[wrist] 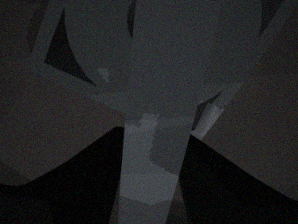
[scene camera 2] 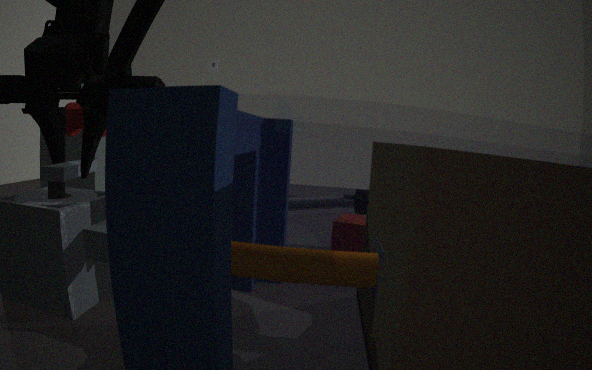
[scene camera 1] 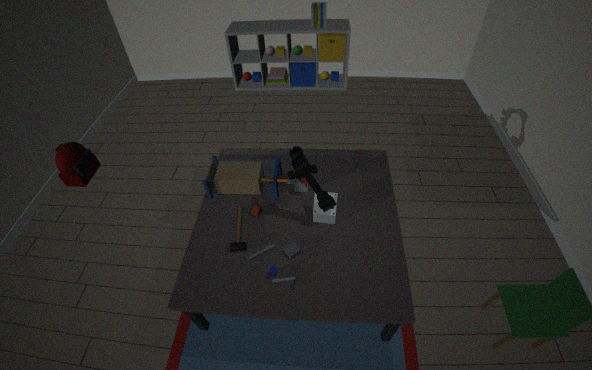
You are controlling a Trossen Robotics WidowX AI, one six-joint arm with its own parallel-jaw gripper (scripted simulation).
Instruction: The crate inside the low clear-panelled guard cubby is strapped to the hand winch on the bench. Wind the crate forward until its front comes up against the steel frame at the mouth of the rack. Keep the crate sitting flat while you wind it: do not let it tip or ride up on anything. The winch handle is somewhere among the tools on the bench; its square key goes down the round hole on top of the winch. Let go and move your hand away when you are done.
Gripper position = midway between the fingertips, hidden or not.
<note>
In view: my gripper (scene camera 2: 72, 177).
My gripper is seen too in the wrist view (wrist: 151, 139).
</note>
